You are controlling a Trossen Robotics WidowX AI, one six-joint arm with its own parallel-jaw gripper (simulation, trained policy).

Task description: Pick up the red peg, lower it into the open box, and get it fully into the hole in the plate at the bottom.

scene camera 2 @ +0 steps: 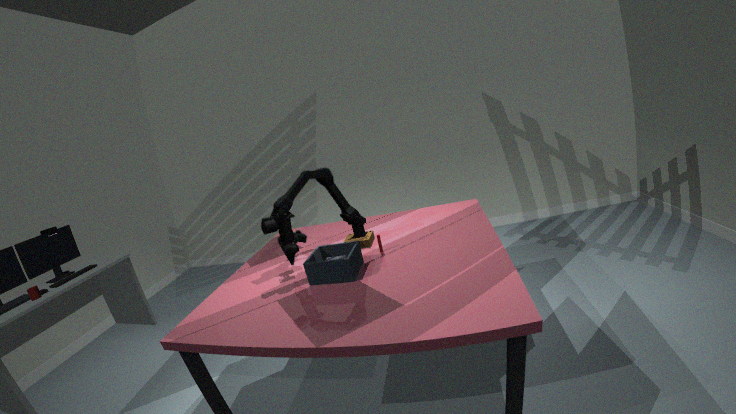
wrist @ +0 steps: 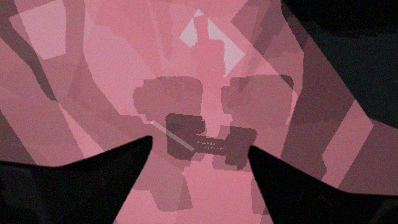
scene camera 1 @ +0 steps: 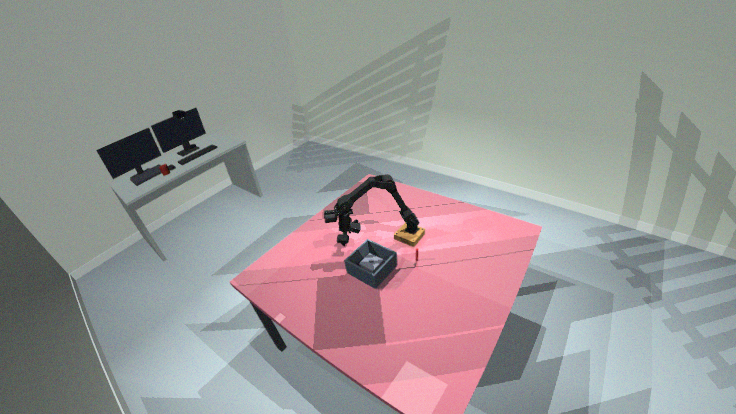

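You'd find my gripper (wrist: pixel 201 145) in view here. There's a dark box (scene camera 2: pixel 318 271) as well, and the dark box (scene camera 1: pixel 389 256) can also be seen there.
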